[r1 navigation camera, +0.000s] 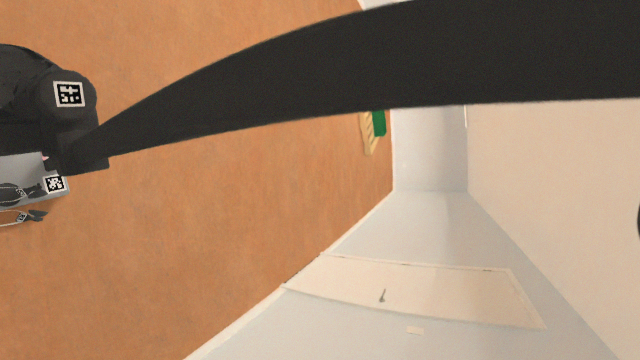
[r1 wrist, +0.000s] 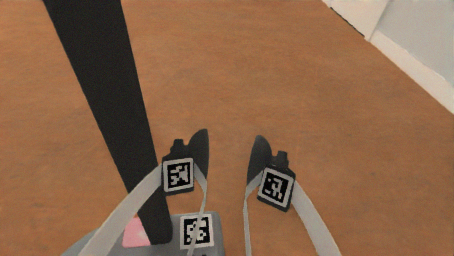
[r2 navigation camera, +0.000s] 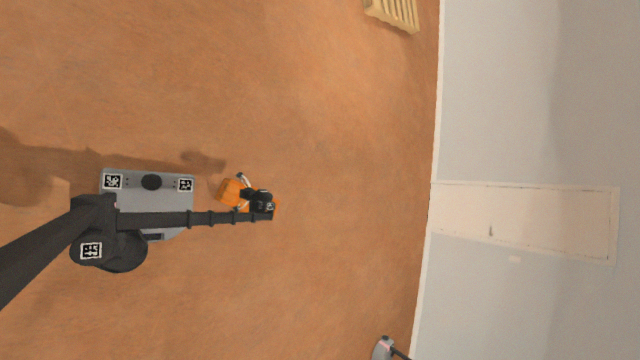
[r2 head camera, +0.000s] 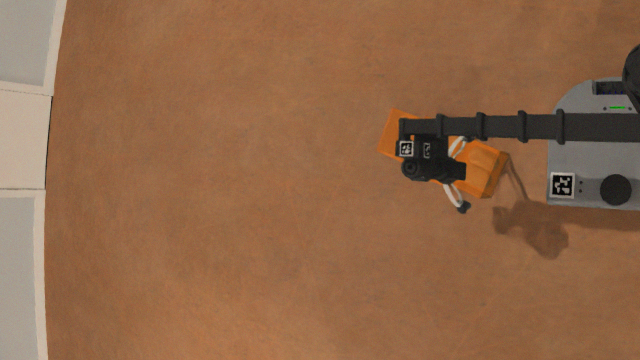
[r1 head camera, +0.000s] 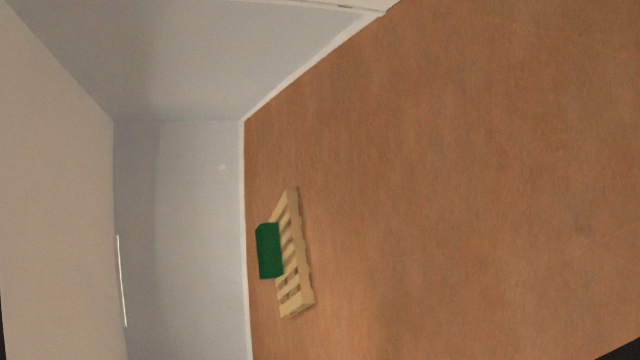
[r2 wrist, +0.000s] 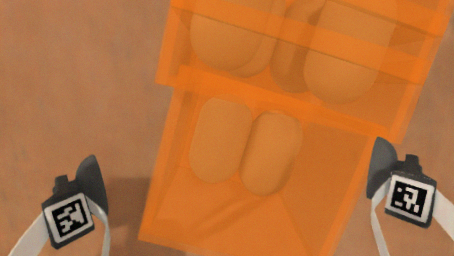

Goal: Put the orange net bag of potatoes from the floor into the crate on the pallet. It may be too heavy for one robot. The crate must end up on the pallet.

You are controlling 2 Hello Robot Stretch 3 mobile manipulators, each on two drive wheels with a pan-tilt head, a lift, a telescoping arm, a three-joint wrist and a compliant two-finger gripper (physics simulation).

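Note:
The orange net bag of potatoes (r2 head camera: 480, 172) (r2 navigation camera: 229, 191) (r2 wrist: 325, 175) lies on the floor beside r2's base. My r2 gripper (r2 head camera: 464, 172) (r2 navigation camera: 239, 192) (r2 wrist: 235, 165) is open above the bag; in the r2 wrist view its fingers stand wide on either side of the bag's near part. The wrist and arm hide part of the bag in the r2 head view. My r1 gripper (r1 navigation camera: 39, 202) (r1 wrist: 230, 150) is open and empty, high over the floor by r1's base. The green crate (r1 head camera: 270, 252) (r1 navigation camera: 379, 123) stands on the wooden pallet (r1 head camera: 301, 298) (r1 navigation camera: 367, 137) (r2 navigation camera: 372, 9), far from both grippers.
r2's grey base (r2 head camera: 570, 160) (r2 navigation camera: 145, 200) stands close to the bag's end. r1's base (r1 wrist: 212, 230) (r2 navigation camera: 382, 349) is near the wall, at the bottom of the r2 navigation view. A pale door (r1 navigation camera: 425, 295) (r2 navigation camera: 525, 220) is in the wall. The pallet stands near a wall.

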